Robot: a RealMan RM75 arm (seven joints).
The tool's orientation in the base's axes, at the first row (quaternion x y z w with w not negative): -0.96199 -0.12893 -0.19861 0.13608
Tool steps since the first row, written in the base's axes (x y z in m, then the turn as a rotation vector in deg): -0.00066 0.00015 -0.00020 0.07 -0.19 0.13; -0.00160 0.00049 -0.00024 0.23 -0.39 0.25; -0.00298 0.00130 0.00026 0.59 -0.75 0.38; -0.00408 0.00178 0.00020 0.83 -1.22 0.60; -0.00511 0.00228 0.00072 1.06 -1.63 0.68; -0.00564 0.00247 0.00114 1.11 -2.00 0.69
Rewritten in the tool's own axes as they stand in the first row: -0.00064 -0.00030 -0.00001 0.08 0.17 -0.15; -0.00143 -0.00089 -0.00019 0.23 0.38 -0.26; -0.00229 -0.00216 -0.00086 0.54 0.80 -0.37; -0.00319 -0.00293 -0.00104 0.75 1.26 -0.62; -0.00379 -0.00382 -0.00170 0.91 1.69 -0.74; -0.00405 -0.00424 -0.00219 0.89 2.05 -0.85
